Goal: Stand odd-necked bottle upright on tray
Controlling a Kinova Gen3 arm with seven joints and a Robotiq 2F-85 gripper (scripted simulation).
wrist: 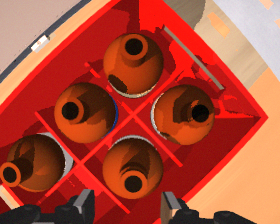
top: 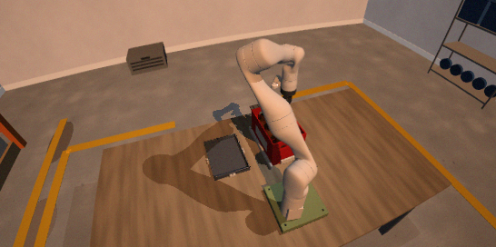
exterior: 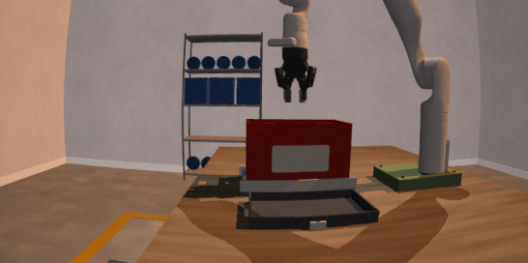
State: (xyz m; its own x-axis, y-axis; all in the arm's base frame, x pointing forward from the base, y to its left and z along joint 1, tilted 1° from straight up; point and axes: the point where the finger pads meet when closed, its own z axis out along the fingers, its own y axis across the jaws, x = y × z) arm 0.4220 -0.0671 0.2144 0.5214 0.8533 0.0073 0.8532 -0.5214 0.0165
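My gripper is now 160 mm above the red crate, 40 mm to the right of it and 10 mm past it. Also, from my hand: dark tray 330 mm to the left, 230 mm below, 60 mm behind.
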